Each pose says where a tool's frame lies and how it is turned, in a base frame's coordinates. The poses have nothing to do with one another.
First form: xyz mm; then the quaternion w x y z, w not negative.
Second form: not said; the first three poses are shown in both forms.
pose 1, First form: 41.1, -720.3, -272.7, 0.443, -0.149, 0.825, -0.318
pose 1, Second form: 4.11, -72.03, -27.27, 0.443, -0.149, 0.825, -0.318
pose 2, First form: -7.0, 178.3, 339.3, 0.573, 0.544, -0.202, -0.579
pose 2, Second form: -0.70, 17.83, 33.93, 0.573, 0.544, -0.202, -0.579
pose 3, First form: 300.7, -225.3, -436.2, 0.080, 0.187, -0.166, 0.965
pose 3, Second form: 30.07, -22.53, -43.62, 0.080, 0.187, -0.166, 0.965
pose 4, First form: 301.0, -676.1, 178.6, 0.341, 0.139, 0.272, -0.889
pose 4, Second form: 30.10, -67.61, 17.86, 0.341, 0.139, 0.272, -0.889
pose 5, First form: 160.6, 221.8, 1.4, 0.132, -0.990, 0.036, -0.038
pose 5, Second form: 16.06, 22.18, 0.14, 0.132, -0.990, 0.036, -0.038
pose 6, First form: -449.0, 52.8, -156.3, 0.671, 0.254, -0.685, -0.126
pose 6, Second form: -44.90, 5.28, -15.63, 0.671, 0.254, -0.685, -0.126
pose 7, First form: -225.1, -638.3, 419.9, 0.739, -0.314, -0.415, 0.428
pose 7, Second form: -22.51, -63.83, 41.99, 0.739, -0.314, -0.415, 0.428
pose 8, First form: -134.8, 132.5, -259.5, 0.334, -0.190, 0.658, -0.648
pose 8, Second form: -13.48, 13.25, -25.95, 0.334, -0.190, 0.658, -0.648
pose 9, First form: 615.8, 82.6, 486.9, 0.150, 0.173, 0.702, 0.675
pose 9, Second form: 61.58, 8.26, 48.69, 0.150, 0.173, 0.702, 0.675
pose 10, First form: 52.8, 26.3, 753.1, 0.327, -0.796, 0.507, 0.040
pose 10, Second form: 5.28, 2.63, 75.31, 0.327, -0.796, 0.507, 0.040
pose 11, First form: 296.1, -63.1, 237.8, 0.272, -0.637, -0.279, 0.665
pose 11, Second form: 29.61, -6.31, 23.78, 0.272, -0.637, -0.279, 0.665
